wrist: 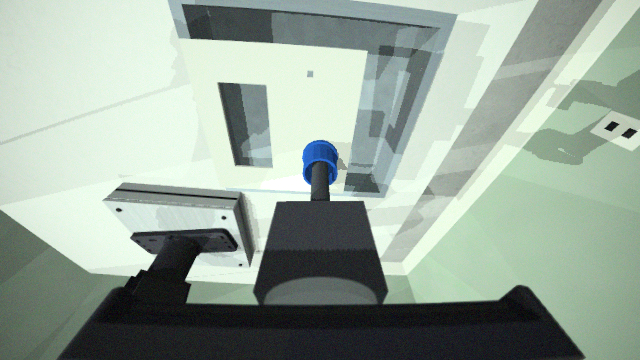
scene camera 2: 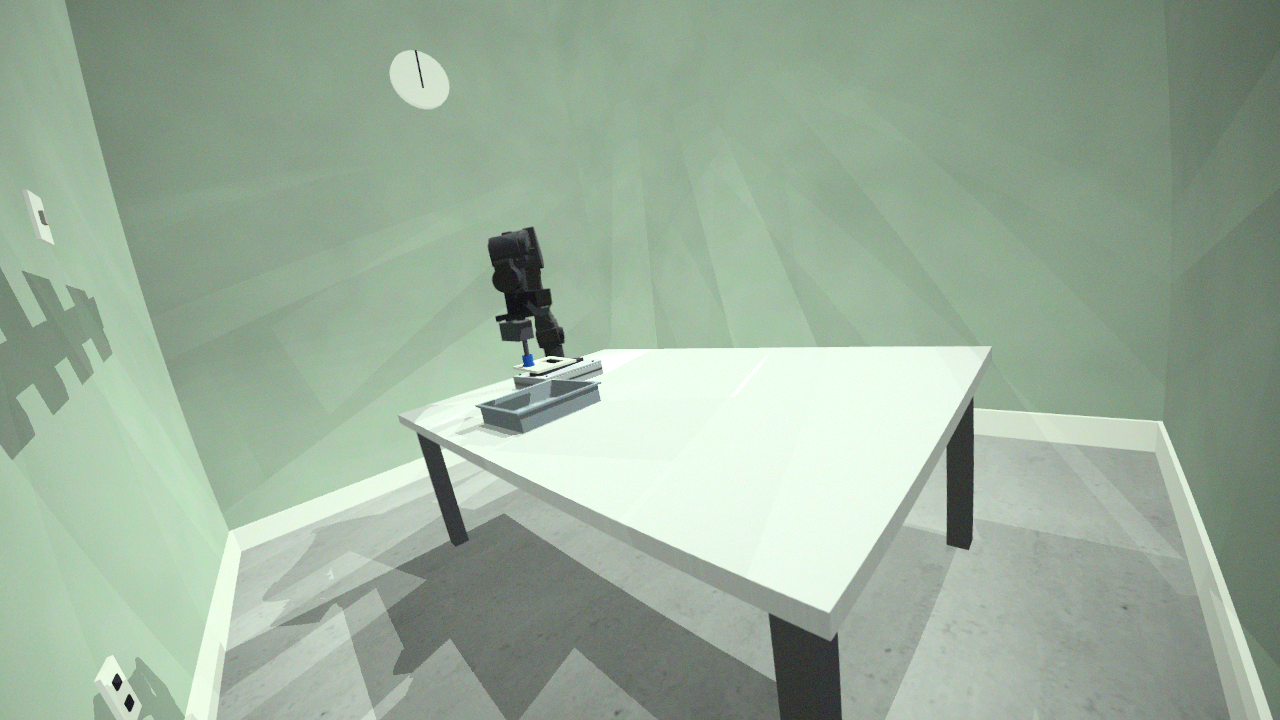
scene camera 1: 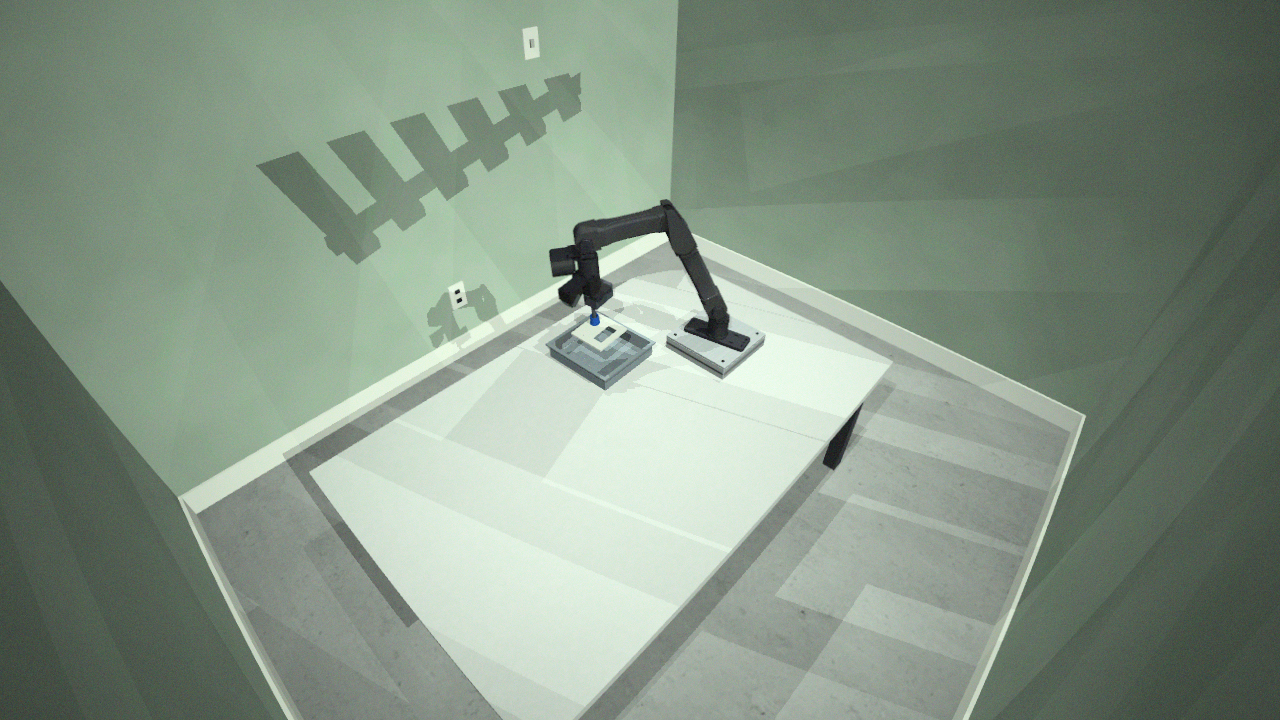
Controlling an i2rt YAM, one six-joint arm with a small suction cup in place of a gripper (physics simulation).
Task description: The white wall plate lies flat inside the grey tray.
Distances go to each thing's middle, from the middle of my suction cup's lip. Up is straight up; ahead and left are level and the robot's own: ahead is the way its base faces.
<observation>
The grey tray (scene camera 2: 524, 410) lies 10 mm behind my suction cup, 10 mm to the left of it and 110 mm below it. Round my suction cup: white wall plate (scene camera 1: 586, 329) 20 mm ahead, 30 mm to the left, 10 mm below.
</observation>
